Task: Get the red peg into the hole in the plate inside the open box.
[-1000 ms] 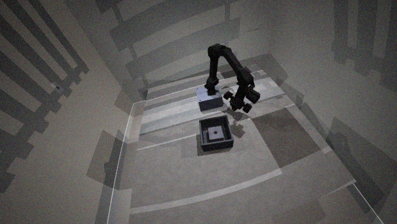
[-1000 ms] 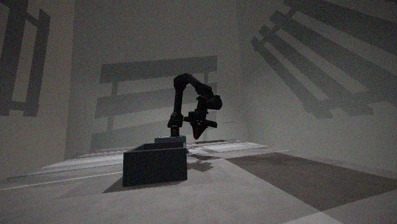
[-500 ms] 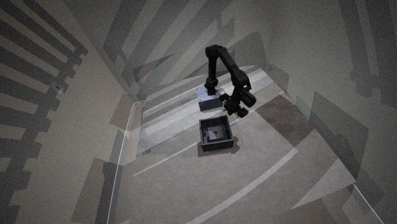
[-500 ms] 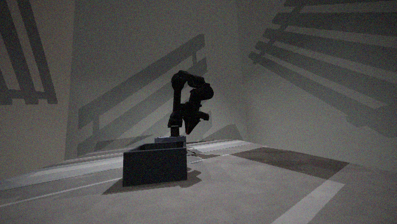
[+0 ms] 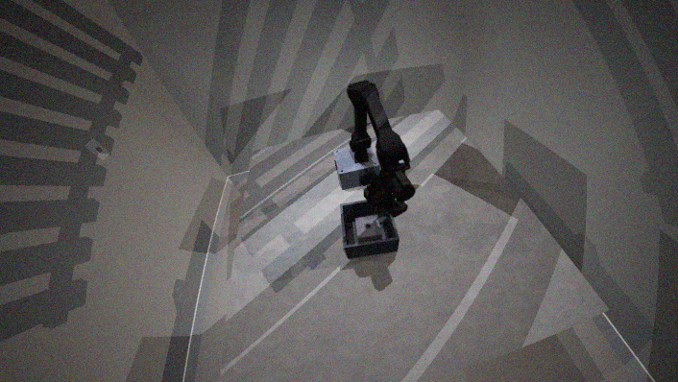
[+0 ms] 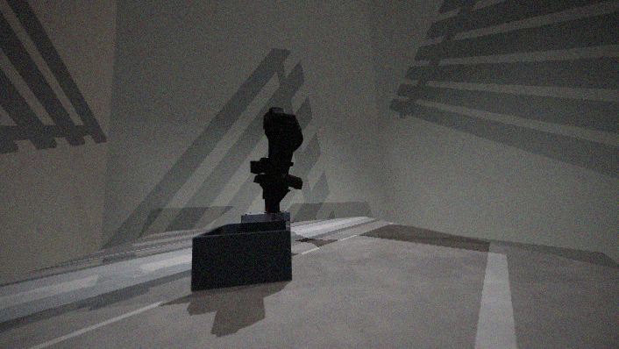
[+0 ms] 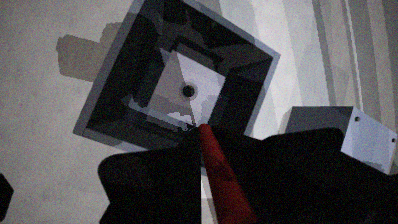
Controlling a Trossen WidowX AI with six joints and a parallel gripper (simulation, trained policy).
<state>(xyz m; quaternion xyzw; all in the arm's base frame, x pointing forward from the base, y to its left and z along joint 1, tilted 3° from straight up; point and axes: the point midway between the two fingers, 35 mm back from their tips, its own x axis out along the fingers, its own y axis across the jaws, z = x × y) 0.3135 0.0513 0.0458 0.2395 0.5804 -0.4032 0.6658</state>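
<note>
The red peg is 3 cm above my gripper tip and 1 cm to the left of it. From my gripper tip the other things lie so: dark box: 10 cm below, 4 cm to the right, 3 cm ahead; light grey plate: 8 cm below, 4 cm to the right, 3 cm ahead.
</note>
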